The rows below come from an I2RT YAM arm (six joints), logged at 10 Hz.
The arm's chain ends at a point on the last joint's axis. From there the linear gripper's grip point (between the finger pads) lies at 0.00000 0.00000 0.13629 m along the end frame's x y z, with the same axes.
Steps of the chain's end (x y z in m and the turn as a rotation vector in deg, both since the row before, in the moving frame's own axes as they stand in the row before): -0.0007 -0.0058 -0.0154 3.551 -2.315 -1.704; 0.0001 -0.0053 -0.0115 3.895 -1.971 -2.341; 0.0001 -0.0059 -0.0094 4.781 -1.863 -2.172; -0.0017 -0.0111 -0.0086 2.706 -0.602 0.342; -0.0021 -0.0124 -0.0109 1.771 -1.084 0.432; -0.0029 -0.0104 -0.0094 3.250 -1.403 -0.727
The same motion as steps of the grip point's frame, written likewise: -0.0063 -0.0142 -0.0158 3.551 -2.315 -1.704; -0.0048 -0.0145 -0.0119 3.895 -1.971 -2.341; -0.0045 -0.0172 -0.0099 4.781 -1.863 -2.172; -0.0031 -0.0175 -0.0088 2.706 -0.602 0.342; -0.0047 -0.0166 -0.0110 1.771 -1.084 0.432; -0.0063 -0.0181 -0.0097 3.250 -1.403 -0.727
